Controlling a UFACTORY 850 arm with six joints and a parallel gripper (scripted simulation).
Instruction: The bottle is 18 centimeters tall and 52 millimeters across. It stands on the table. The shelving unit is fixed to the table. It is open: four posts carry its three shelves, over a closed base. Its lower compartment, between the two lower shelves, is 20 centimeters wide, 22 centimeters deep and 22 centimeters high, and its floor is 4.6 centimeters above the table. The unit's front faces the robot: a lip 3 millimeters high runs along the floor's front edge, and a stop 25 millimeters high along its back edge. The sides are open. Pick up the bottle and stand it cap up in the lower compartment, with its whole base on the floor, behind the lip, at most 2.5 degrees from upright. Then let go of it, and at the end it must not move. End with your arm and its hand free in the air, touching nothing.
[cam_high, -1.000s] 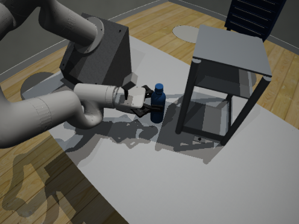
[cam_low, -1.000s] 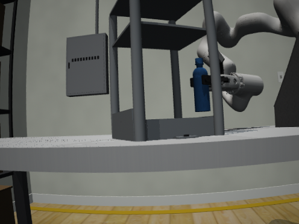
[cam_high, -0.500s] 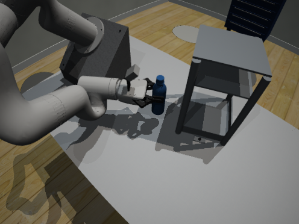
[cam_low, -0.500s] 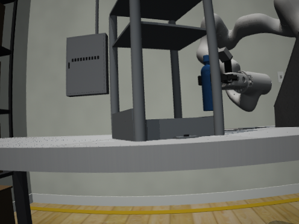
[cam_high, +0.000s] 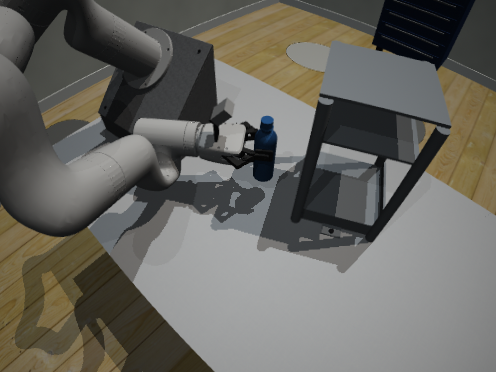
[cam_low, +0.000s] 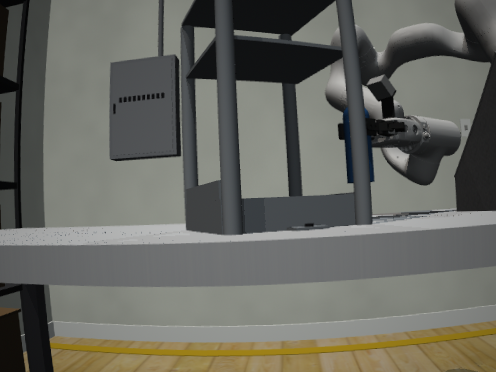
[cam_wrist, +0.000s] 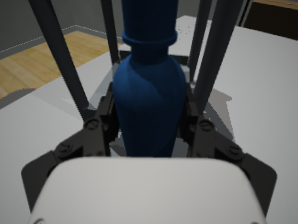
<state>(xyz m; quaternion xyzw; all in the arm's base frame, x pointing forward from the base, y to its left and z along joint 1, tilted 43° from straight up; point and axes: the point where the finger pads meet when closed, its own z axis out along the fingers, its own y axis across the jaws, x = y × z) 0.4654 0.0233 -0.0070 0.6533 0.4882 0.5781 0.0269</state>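
My gripper is now 160 mm short of the shelving unit, 140 mm to the right of it and 20 mm below it. The rest, counted from my hand: bottle (20 mm above).
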